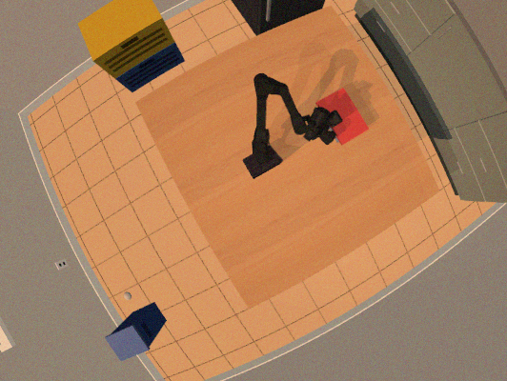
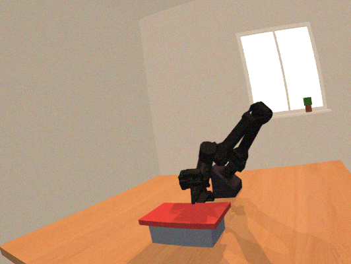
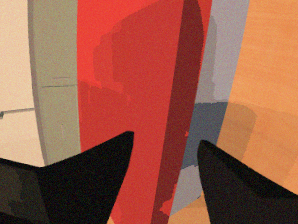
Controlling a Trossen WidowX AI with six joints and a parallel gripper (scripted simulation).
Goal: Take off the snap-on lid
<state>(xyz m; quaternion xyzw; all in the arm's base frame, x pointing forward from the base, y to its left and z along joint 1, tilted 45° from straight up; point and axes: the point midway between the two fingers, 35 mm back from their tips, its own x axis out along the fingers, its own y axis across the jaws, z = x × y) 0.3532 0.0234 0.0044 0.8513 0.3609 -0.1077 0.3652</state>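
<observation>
Now: gripper tip 8 cm short of the red lid, 1 cm to the right of it and 1 cm below it. Also, from my gripper tip: grey-blue storage box: 8 cm ahead, 4 cm below, 1 cm to the left.
</observation>
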